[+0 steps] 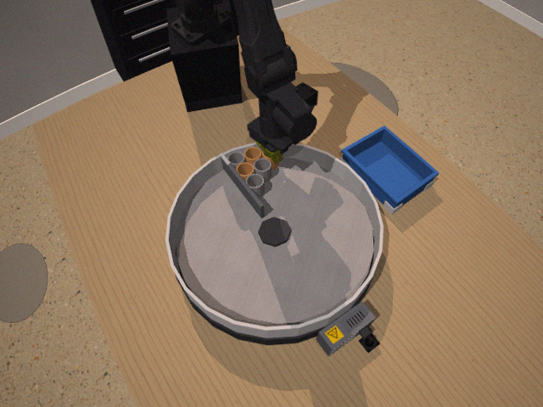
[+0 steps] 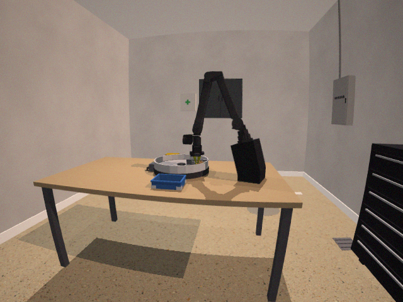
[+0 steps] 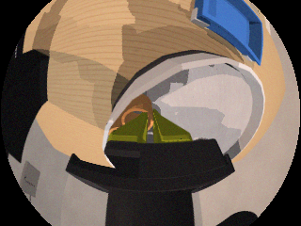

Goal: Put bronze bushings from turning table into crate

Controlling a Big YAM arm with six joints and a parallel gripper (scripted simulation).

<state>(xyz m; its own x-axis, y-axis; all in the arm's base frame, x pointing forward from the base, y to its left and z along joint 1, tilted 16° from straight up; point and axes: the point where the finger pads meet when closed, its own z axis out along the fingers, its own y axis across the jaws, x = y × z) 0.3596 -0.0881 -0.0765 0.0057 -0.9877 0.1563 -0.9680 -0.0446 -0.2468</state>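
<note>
Now: hand 210 mm to the right of the crate, 180 mm short of it and 60 mm above it. Round my hand: grey turning table 120 mm to the right, 120 mm ahead, 30 mm below.
</note>
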